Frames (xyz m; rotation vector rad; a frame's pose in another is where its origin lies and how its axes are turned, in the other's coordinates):
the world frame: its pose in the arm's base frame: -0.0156 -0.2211 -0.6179 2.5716 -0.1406 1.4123
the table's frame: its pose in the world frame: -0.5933 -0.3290 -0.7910 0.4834 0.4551 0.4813
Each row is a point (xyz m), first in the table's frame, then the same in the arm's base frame.
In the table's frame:
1: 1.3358 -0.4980 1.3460
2: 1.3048 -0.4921 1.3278
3: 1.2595 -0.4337 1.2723
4: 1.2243 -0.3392 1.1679
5: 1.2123 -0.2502 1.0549
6: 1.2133 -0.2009 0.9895
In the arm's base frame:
1: 0.4574 0.3194 0.6389
2: 0.4374 0.3252 0.6089
3: 0.3859 0.2852 0.5434
4: 0.2914 0.2015 0.4717
5: 0.1898 0.1112 0.4234
6: 0.1313 0.0573 0.4035

